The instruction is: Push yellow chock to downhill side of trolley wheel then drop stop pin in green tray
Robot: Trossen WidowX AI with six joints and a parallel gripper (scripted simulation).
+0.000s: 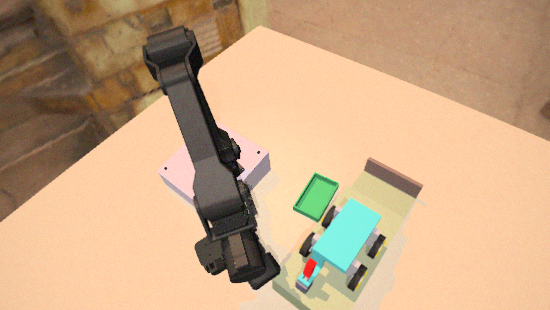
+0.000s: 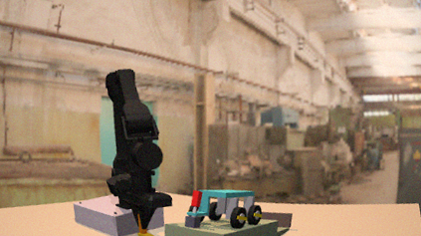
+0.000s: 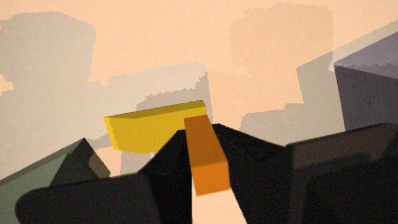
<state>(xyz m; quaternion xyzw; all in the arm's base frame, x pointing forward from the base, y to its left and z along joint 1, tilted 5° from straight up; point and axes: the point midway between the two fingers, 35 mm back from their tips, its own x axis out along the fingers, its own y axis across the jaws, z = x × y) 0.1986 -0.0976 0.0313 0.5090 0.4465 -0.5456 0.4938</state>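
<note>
My gripper tip is 130 mm short of the red-headed stop pin, 70 mm below it and 50 mm to the right of it. From my gripper tip the other things lie so: dark ramp lip 400 mm to the left, 90 mm ahead, 30 mm below; then yellow chock 20 mm ahead, 10 mm below; then cyan trolley 150 mm to the left, 130 mm ahead, 50 mm above.
</note>
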